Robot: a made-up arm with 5 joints.
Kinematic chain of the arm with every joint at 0, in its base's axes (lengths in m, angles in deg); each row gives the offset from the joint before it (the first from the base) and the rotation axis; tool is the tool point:
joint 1: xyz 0 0 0.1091 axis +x
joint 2: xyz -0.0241 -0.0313 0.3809 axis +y
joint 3: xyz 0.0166 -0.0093 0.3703 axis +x
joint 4: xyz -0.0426 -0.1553 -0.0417 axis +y
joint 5: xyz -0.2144 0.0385 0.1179 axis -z
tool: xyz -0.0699 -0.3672 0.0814
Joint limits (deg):
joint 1: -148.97..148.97
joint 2: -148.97..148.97
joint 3: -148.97..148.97
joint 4: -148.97..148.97
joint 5: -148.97..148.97
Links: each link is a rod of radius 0.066 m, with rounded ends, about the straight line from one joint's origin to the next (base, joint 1, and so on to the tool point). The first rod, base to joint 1, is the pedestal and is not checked.
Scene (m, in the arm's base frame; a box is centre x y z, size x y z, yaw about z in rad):
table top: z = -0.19
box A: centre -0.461 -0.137 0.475 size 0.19 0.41 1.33 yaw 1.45
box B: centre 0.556 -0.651 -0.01 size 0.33 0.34 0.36 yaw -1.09
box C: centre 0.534 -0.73 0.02 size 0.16 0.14 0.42 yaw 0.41
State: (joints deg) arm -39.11 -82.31 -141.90 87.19 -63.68
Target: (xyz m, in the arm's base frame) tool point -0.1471 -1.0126 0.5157
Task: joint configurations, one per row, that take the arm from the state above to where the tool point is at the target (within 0.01 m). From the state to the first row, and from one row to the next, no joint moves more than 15 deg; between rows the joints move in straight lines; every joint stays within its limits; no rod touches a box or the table.
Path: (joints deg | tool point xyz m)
1: -32.55 -68.87 -136.38 86.97 -75.86 | -0.5863 0.4681 0.7484
2: -26.00 -55.43 -130.86 86.75 -88.05 | -0.4472 0.3494 0.9321
3: -19.44 -41.98 -125.35 86.53 -100.23 | -0.2748 0.1926 1.0300
4: -12.89 -28.54 -119.83 86.31 -112.42 | -0.1006 0.0297 1.0294
5: -6.33 -15.10 -114.31 86.09 -124.60 | 0.0462 -0.1049 0.9431
6: 0.22 -1.66 -108.79 85.87 -136.79 | 0.1460 -0.1854 0.8042
7: 6.78 11.78 -103.28 85.65 -148.97 | 0.1939 -0.2034 0.6561
8: 17.95 4.85 -105.05 87.60 -134.18 | 0.1794 -0.3914 0.7004
9: 29.13 -2.08 -106.83 89.56 -119.39 | 0.1349 -0.5794 0.7100
10: 40.30 -9.01 -108.61 91.51 -104.60 | 0.0610 -0.7547 0.6805
11: 51.48 -15.95 -110.39 93.46 -89.81 | -0.0366 -0.9031 0.6129
12: 62.66 -22.88 -112.17 95.41 -75.02 | -0.1471 -1.0126 0.5156

